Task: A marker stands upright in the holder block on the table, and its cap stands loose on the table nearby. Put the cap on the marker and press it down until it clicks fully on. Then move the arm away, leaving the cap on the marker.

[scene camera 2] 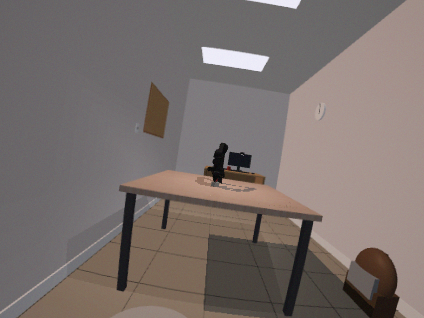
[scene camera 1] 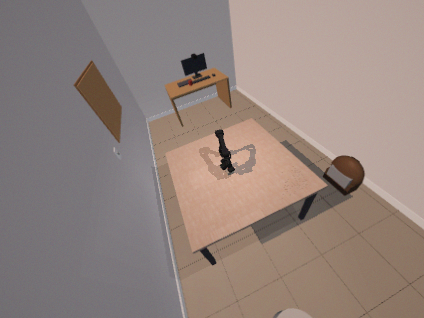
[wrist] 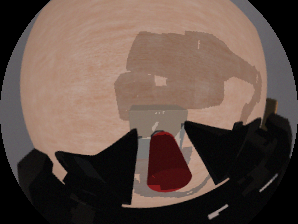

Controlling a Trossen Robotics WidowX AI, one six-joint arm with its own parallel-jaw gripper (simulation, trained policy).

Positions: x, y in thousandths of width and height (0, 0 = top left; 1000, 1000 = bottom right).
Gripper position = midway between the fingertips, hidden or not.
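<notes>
There is a red cap (wrist: 562, 761) here, and I can see my own gripper (wrist: 542, 574) as well.
</notes>
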